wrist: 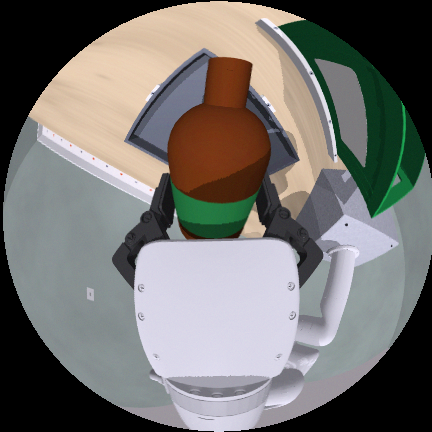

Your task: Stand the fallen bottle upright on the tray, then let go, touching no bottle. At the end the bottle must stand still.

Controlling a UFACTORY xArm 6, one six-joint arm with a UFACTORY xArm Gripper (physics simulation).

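Places are measured from the arm's base along level axes (x right, y ahead, z up), in metres.
Pixels of known places: gripper, between the fingertips: (214,179); arm's base, origin of its link: (343,251).
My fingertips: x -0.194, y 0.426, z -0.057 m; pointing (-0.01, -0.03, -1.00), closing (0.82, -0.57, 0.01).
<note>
Ahead of a thing's pixels: the offset from my fingertips to its top centre. "spot": to the spot under its first point.
A brown bottle @[dx +0.021, dy +0.023, dz +0.053 m] (219,145) with a green band is in the middle of the wrist view, its neck pointing toward the top of the view. My gripper (214,179) is shut on the bottle around the green band, one black finger on each side. The grey-blue tray @[spot: dx -0.032, dy +0.074, dz -0.125 m] (166,107) with a raised rim lies on the table beyond the bottle, and the bottle hides its middle. The bottle appears held above the table, apart from the tray. Its lower end is partly hidden behind the gripper's white body.
A green bin-like frame (380,100) with grey panels stands at the upper right, beside a white-grey rail (311,73). A grey block (360,235) is at the right near the arm's white links (341,285). A white strip with coloured dots (93,159) runs along the left table edge.
</note>
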